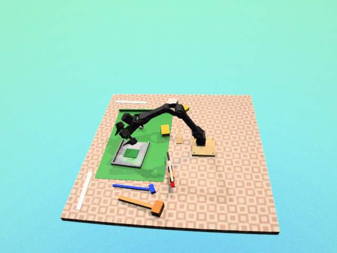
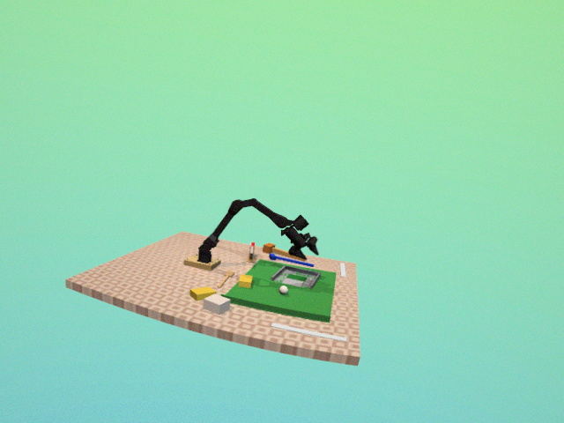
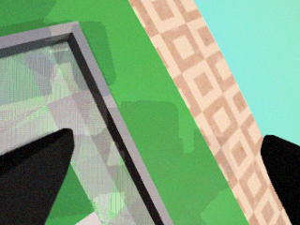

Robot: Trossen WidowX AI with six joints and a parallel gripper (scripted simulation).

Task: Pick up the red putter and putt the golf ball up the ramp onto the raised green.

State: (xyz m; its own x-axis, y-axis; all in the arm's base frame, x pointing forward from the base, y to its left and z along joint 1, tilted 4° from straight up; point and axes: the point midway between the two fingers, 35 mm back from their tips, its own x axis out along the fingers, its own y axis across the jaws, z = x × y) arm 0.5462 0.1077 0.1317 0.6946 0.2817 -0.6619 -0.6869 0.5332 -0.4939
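My gripper tip is 380 mm past the red putter, 160 mm to the right of it and 80 mm above it. The rest, counted from my gripper tip: blue mallet: 290 mm to the left, 160 mm behind, 120 mm below; beige block: 600 mm to the right, 300 mm behind, 110 mm below; white golf ball: 280 mm to the right, 110 mm below, 90 mm behind.
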